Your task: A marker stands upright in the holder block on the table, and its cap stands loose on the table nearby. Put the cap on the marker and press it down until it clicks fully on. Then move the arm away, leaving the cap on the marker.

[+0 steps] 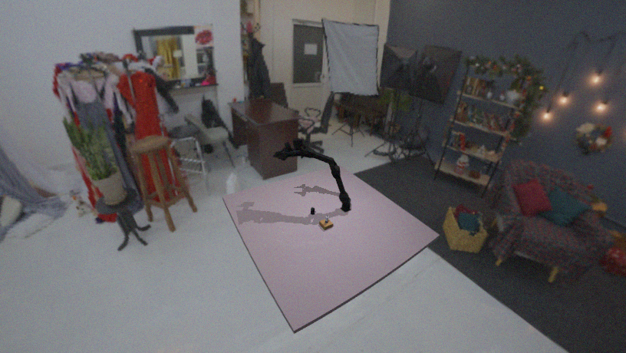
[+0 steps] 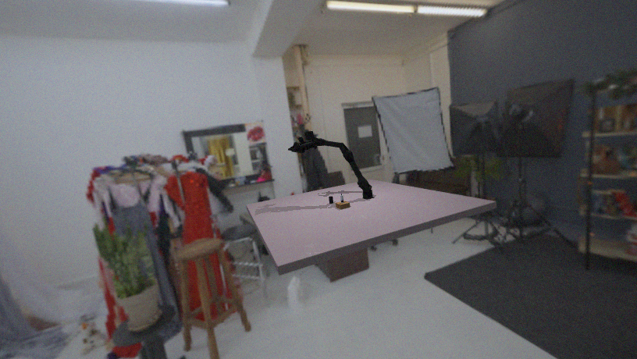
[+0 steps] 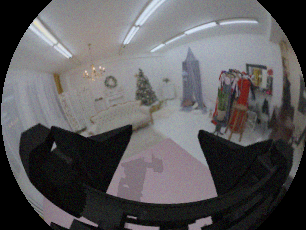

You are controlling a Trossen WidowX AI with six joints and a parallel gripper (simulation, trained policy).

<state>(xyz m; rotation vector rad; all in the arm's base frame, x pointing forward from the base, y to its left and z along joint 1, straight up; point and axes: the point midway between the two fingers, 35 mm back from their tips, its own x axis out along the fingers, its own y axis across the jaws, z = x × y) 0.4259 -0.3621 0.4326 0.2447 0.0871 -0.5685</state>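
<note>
Right now the dark cap is 40 cm below my gripper tip, 29 cm to the left of it and 18 cm behind it. Round my gripper tip: holder block: 46 cm to the left, 41 cm below, 20 cm behind.
</note>
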